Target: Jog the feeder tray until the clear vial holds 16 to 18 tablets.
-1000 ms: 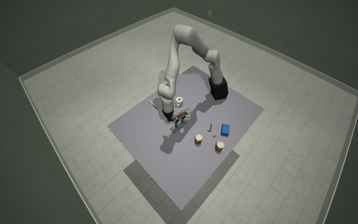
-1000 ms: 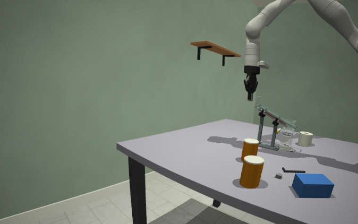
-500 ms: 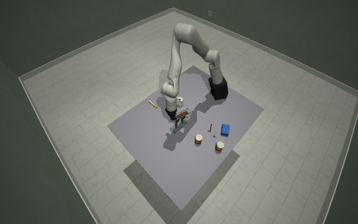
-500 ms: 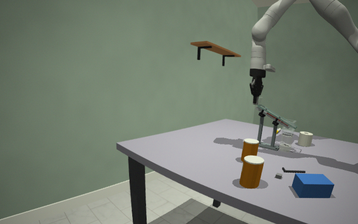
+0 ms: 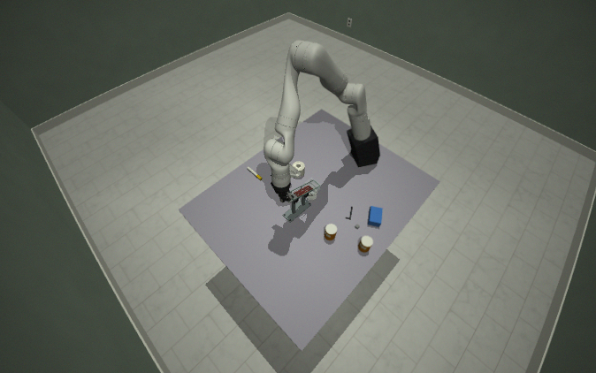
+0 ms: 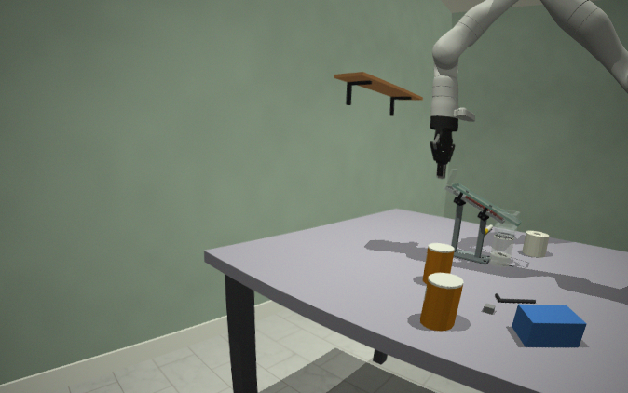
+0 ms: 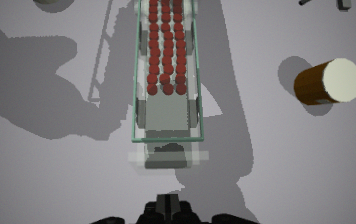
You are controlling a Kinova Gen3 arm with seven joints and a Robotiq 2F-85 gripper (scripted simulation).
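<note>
Right now my hand is 10 cm past the feeder tray, 6 cm above it and 1 cm to the right of it. Round my hand: black hex key: 25 cm behind, 23 cm to the left, 21 cm below; then clear vial: 20 cm behind, 17 cm below, 1 cm to the left; then white roll: 28 cm behind, 18 cm below, 16 cm to the right.
</note>
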